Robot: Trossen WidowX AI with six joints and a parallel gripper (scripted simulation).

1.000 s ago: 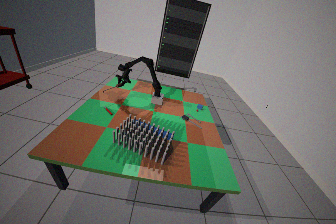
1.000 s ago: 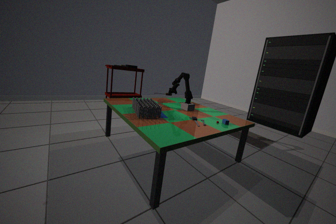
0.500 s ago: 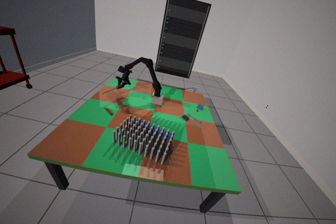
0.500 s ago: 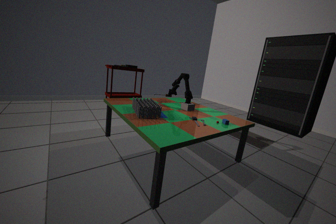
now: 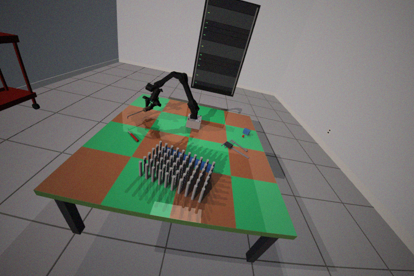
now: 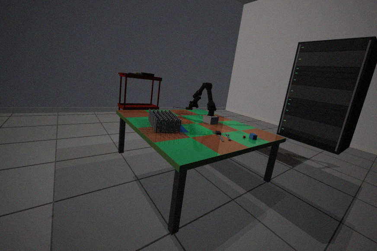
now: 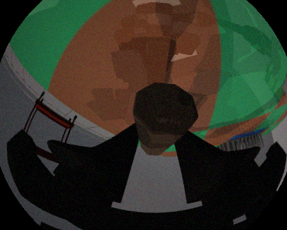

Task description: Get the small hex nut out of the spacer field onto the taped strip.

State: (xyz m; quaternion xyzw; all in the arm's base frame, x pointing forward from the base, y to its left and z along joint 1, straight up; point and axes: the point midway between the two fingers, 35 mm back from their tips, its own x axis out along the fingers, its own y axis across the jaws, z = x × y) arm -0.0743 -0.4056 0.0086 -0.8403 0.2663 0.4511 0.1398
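My gripper tip is now 80 mm short of the hook tool and 60 mm to the left of it. Round my gripper tip: grey wrench (810 mm to the left, 300 mm ahead, 60 mm below); red pen-like tool (310 mm ahead, 50 mm to the right, 50 mm below); blue taped strip (510 mm ahead, 380 mm to the left, 60 mm below).
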